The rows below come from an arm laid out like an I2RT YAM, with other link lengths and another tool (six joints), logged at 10 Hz.
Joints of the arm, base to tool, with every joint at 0 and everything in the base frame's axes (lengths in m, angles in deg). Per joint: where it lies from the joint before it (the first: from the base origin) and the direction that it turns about. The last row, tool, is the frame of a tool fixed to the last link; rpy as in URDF.
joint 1: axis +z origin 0 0 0.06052
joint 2: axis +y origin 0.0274 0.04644 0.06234
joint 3: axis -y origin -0.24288 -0.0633 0
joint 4: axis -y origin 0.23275 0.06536 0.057
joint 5: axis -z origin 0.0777 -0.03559 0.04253
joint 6: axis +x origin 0.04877 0 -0.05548
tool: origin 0.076 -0.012 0 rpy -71.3 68.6 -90
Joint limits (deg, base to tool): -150..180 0..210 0..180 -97..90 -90..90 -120..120
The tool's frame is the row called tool.
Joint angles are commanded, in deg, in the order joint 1, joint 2, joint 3, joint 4, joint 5, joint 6. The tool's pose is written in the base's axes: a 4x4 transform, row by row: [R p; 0 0 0 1], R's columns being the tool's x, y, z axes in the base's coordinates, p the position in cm. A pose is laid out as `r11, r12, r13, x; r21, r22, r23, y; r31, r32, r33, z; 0, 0, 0, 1`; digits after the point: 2 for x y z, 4 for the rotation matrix.
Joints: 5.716, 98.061, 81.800, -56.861, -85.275, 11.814
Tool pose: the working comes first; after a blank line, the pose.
Where each joint sits with the arm in this pose, in the base's axes (m; each line is computed from the numbers above, not from the rounded line before):
joint 1: 0.0000 0.0000 0.0605
joint 2: 0.0226 0.0489 0.1229
joint 3: 0.0628 -0.0107 0.3633
joint 4: 0.2945 0.0782 0.3529
joint 5: 0.3610 0.0491 0.2909
joint 6: 0.3045 0.0923 0.2709
the tool: 0.2999 0.1670 0.2530

-0.8896, -0.4510, 0.0730, 29.99; -0.1028, 0.3533, 0.9298, 16.70; -0.4451, 0.8196, -0.3607, 25.30; 0, 0, 0, 1
